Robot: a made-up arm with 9 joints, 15 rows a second.
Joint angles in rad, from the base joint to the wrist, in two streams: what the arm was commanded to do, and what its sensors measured. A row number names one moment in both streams.
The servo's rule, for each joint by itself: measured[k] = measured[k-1] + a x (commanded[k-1-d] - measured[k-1]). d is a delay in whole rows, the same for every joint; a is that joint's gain. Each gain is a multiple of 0.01, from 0.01 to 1. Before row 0 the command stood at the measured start. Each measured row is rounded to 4 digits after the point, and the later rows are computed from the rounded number. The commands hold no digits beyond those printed.
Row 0, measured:
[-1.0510, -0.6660, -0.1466, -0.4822, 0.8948, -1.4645, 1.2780, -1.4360, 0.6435]
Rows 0 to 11, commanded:
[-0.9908, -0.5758, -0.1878, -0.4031, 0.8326, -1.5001, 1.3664, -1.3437, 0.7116]
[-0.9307, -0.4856, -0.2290, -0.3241, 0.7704, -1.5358, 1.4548, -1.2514, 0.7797]
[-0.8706, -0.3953, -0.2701, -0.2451, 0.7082, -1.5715, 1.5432, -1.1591, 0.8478]
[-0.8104, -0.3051, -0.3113, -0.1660, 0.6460, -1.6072, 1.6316, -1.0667, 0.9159]
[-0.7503, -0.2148, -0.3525, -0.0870, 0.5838, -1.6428, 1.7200, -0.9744, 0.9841]
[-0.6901, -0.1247, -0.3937, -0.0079, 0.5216, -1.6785, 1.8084, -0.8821, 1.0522]
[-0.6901, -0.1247, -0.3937, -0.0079, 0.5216, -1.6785, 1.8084, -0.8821, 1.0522]
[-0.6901, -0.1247, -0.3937, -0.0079, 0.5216, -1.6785, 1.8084, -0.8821, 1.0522]
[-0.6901, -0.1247, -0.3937, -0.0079, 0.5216, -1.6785, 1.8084, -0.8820, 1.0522]
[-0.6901, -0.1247, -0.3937, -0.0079, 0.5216, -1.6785, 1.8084, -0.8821, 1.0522]
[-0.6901, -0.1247, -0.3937, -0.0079, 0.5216, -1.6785, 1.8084, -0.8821, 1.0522]
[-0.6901, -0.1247, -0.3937, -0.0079, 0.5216, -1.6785, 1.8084, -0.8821, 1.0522]
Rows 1 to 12, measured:
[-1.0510, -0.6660, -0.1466, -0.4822, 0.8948, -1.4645, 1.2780, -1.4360, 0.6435]
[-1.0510, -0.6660, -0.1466, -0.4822, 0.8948, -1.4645, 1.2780, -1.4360, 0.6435]
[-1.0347, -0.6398, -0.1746, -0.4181, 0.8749, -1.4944, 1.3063, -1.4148, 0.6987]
[-1.0066, -0.5951, -0.2116, -0.3420, 0.8415, -1.5292, 1.3538, -1.3772, 0.7643]
[-0.9699, -0.5372, -0.2514, -0.2635, 0.7988, -1.5647, 1.4144, -1.3270, 0.8319]
[-0.9268, -0.4699, -0.2921, -0.1845, 0.7499, -1.6004, 1.4839, -1.2671, 0.8999]
[-0.8791, -0.3959, -0.3332, -0.1055, 0.6967, -1.6360, 1.5595, -1.1998, 0.9681]
[-0.8281, -0.3173, -0.3743, -0.0264, 0.6407, -1.6717, 1.6391, -1.1267, 1.0362]
[-0.7908, -0.2614, -0.3875, -0.0114, 0.6026, -1.6774, 1.6933, -1.0704, 1.0492]
[-0.7636, -0.2218, -0.3917, -0.0086, 0.5767, -1.6783, 1.7301, -1.0271, 1.0516]
[-0.7438, -0.1936, -0.3931, -0.0080, 0.5591, -1.6785, 1.7552, -0.9937, 1.0521]
[-0.7293, -0.1736, -0.3935, -0.0079, 0.5471, -1.6785, 1.7722, -0.9680, 1.0522]
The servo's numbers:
d 2
a 0.27 0.29 0.68 0.81 0.32 0.84 0.32 0.23 0.81

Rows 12 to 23, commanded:
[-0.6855, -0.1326, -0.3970, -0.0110, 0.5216, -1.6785, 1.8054, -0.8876, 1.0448]
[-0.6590, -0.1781, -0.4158, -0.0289, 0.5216, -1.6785, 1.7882, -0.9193, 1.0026]
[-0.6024, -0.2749, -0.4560, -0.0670, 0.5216, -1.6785, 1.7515, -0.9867, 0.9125]
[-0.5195, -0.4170, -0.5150, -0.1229, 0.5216, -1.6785, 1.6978, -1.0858, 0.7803]
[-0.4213, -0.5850, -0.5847, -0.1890, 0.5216, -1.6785, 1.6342, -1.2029, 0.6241]
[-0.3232, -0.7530, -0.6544, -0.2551, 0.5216, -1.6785, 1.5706, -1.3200, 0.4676]
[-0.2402, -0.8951, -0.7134, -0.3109, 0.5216, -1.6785, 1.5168, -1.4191, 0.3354]
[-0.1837, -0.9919, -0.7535, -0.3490, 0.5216, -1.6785, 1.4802, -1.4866, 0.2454]
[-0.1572, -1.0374, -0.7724, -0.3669, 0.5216, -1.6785, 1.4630, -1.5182, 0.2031]
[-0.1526, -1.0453, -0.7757, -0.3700, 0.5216, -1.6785, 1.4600, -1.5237, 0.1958]
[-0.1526, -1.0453, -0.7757, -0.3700, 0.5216, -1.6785, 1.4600, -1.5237, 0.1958]
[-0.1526, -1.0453, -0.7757, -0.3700, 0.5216, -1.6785, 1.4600, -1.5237, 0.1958]
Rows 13 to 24, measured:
[-0.7187, -0.1594, -0.3936, -0.0079, 0.5389, -1.6785, 1.7838, -0.9482, 1.0522]
[-0.7110, -0.1493, -0.3937, -0.0079, 0.5334, -1.6785, 1.7917, -0.9330, 1.0522]
[-0.7041, -0.1445, -0.3959, -0.0104, 0.5296, -1.6785, 1.7961, -0.9226, 1.0462]
[-0.6919, -0.1542, -0.4094, -0.0254, 0.5270, -1.6785, 1.7936, -0.9218, 1.0109]
[-0.6677, -0.1892, -0.4411, -0.0591, 0.5253, -1.6785, 1.7801, -0.9367, 0.9312]
[-0.6277, -0.2553, -0.4914, -0.1108, 0.5241, -1.6785, 1.7538, -0.9710, 0.8090]
[-0.5720, -0.3509, -0.5548, -0.1741, 0.5233, -1.6785, 1.7155, -1.0243, 0.6592]
[-0.5048, -0.4675, -0.6225, -0.2397, 0.5228, -1.6785, 1.6691, -1.0923, 0.5040]
[-0.4334, -0.5915, -0.6843, -0.2974, 0.5224, -1.6785, 1.6204, -1.1675, 0.3674]
[-0.3660, -0.7076, -0.7314, -0.3392, 0.5221, -1.6785, 1.5755, -1.2409, 0.2686]
[-0.3096, -0.8032, -0.7593, -0.3616, 0.5219, -1.6785, 1.5395, -1.3047, 0.2155]
[-0.2672, -0.8734, -0.7705, -0.3684, 0.5218, -1.6785, 1.5141, -1.3551, 0.1995]

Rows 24 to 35, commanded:
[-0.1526, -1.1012, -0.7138, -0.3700, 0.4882, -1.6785, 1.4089, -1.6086, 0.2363]
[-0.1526, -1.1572, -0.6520, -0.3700, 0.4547, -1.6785, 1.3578, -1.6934, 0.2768]
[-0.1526, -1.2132, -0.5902, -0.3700, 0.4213, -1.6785, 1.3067, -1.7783, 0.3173]
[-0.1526, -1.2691, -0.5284, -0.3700, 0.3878, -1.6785, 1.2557, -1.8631, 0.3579]
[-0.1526, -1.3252, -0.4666, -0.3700, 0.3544, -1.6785, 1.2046, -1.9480, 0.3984]
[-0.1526, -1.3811, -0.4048, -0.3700, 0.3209, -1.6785, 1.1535, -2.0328, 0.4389]
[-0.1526, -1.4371, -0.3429, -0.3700, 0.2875, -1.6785, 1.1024, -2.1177, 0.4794]
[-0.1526, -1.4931, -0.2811, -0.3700, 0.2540, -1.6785, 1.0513, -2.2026, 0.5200]
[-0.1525, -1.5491, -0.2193, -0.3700, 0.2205, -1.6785, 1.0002, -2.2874, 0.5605]
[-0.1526, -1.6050, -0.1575, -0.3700, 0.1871, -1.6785, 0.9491, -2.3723, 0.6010]
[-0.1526, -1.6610, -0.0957, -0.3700, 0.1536, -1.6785, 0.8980, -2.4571, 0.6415]
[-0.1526, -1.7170, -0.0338, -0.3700, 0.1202, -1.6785, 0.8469, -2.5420, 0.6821]
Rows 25 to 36, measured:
[-0.2363, -0.9233, -0.7740, -0.3697, 0.5217, -1.6785, 1.4968, -1.3939, 0.1965]
[-0.2137, -0.9587, -0.7752, -0.3699, 0.5217, -1.6785, 1.4850, -1.4238, 0.1959]
[-0.1972, -1.0000, -0.7334, -0.3700, 0.5110, -1.6785, 1.4606, -1.4663, 0.2286]
[-0.1852, -1.0456, -0.6780, -0.3700, 0.4930, -1.6785, 1.4277, -1.5185, 0.2676]
[-0.1764, -1.0942, -0.6183, -0.3700, 0.4701, -1.6785, 1.3890, -1.5783, 0.3079]
[-0.1700, -1.1449, -0.5572, -0.3700, 0.4438, -1.6785, 1.3463, -1.6438, 0.3484]
[-0.1653, -1.1972, -0.4956, -0.3700, 0.4152, -1.6785, 1.3010, -1.7138, 0.3889]
[-0.1619, -1.2505, -0.4339, -0.3700, 0.3850, -1.6785, 1.2538, -1.7872, 0.4294]
[-0.1594, -1.3046, -0.3720, -0.3700, 0.3538, -1.6785, 1.2054, -1.8632, 0.4699]
[-0.1576, -1.3593, -0.3102, -0.3700, 0.3219, -1.6785, 1.1561, -1.9413, 0.5105]
[-0.1562, -1.4143, -0.2484, -0.3700, 0.2895, -1.6785, 1.1062, -2.0209, 0.5510]
[-0.1552, -1.4696, -0.1866, -0.3700, 0.2567, -1.6785, 1.0559, -2.1017, 0.5915]

